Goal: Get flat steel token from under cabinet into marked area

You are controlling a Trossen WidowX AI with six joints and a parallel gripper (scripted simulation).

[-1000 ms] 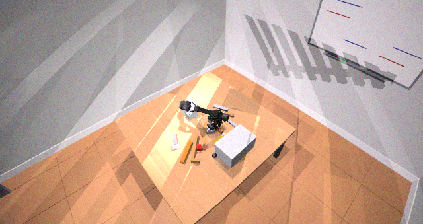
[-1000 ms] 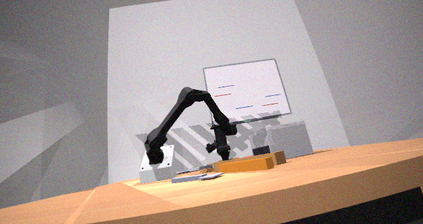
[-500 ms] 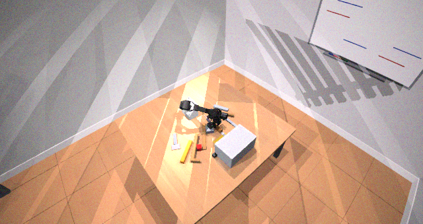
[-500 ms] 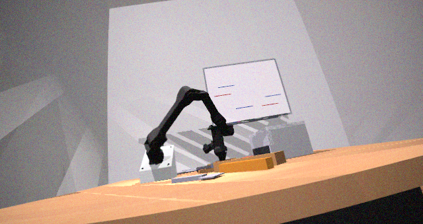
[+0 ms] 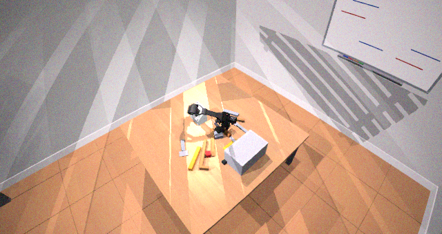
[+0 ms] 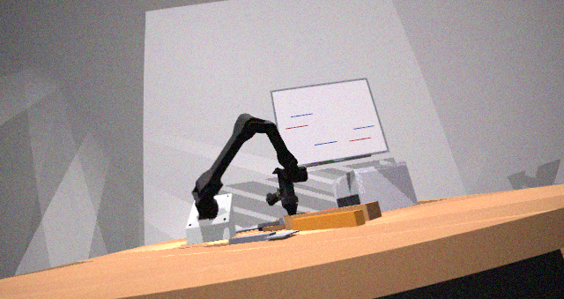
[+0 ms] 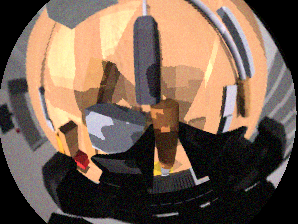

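Right now my gripper tip is 70 mm to the left of the grey block and 10 mm below it. From my gripper tip the other things lie so: thin wooden stick 150 mm to the right, 20 mm ahead; then red block 260 mm to the right, 110 mm ahead, 10 mm above; then grey bar 200 mm to the left, 150 mm behind.
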